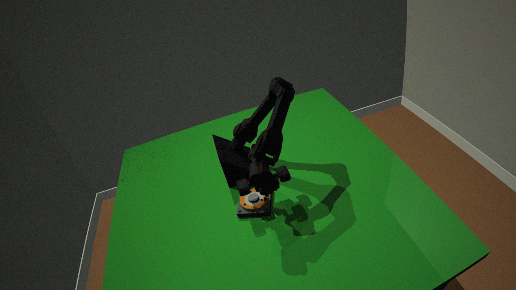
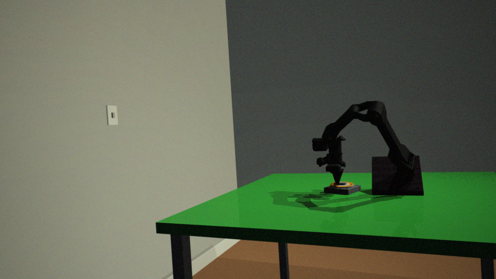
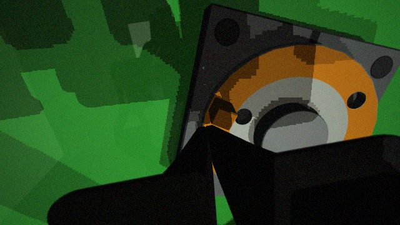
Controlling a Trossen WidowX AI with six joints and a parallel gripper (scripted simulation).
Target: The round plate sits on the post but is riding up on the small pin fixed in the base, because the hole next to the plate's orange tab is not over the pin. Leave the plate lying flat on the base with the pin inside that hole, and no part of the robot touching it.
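Now: gripper tip 5 cm to the left of the base, 2 cm above it and 1 cm past it.
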